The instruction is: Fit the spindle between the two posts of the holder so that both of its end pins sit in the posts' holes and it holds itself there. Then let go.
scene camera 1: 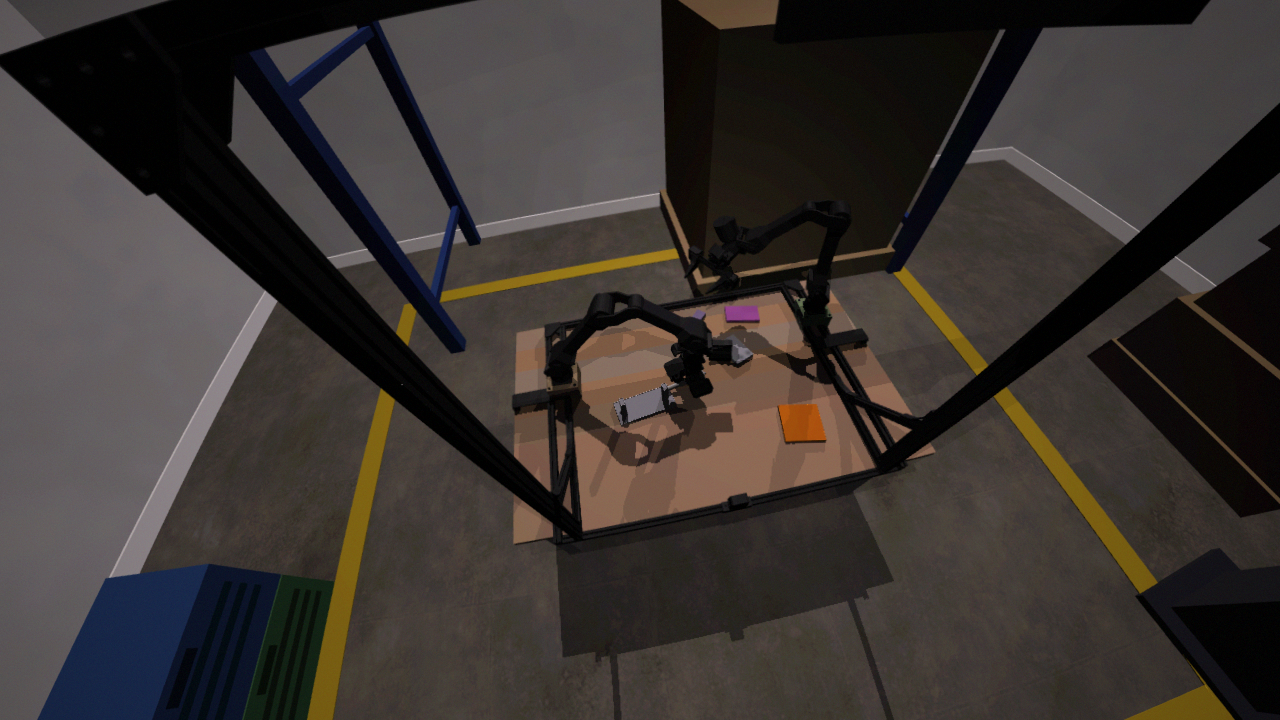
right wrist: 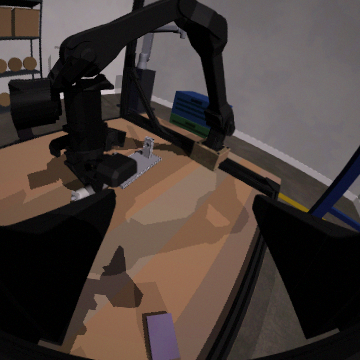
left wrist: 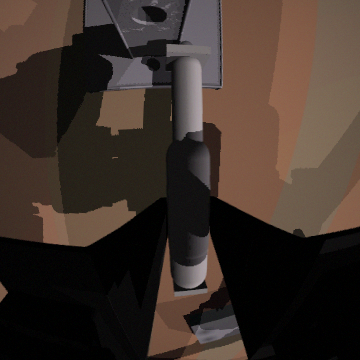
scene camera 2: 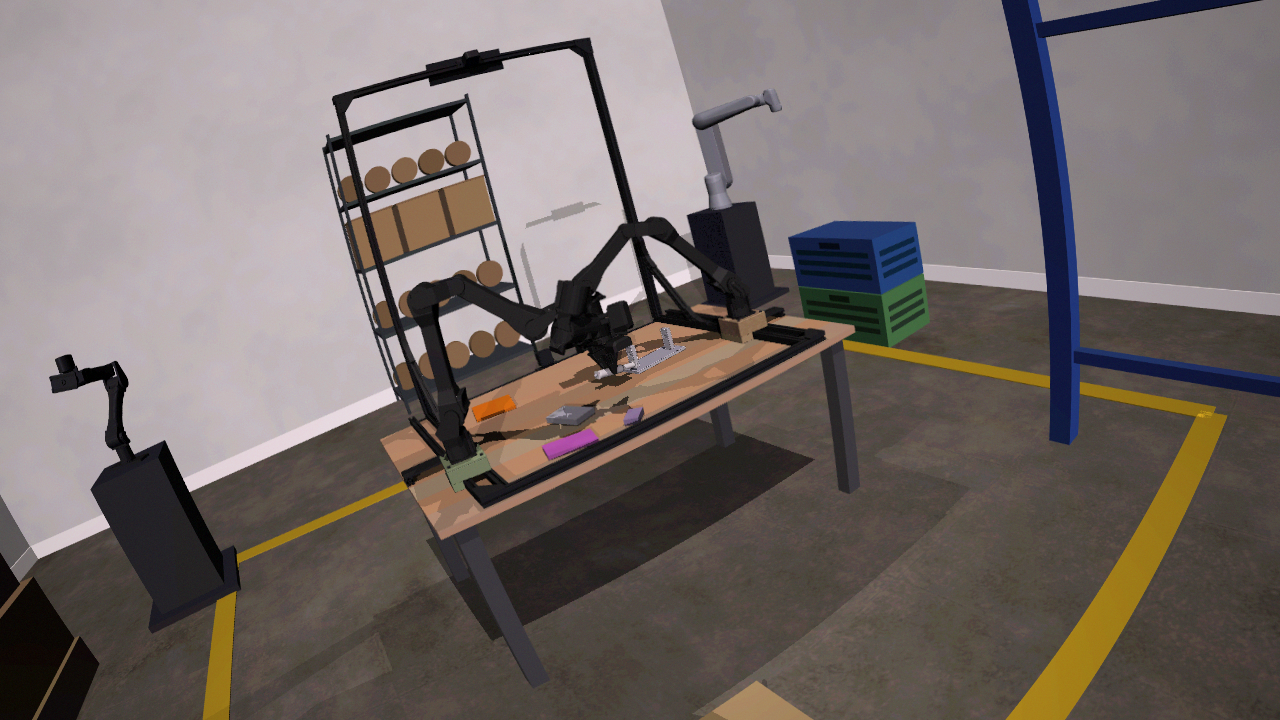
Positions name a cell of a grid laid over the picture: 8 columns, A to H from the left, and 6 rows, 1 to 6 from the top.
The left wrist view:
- my left gripper: E4
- spindle: E3
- holder plate: C2
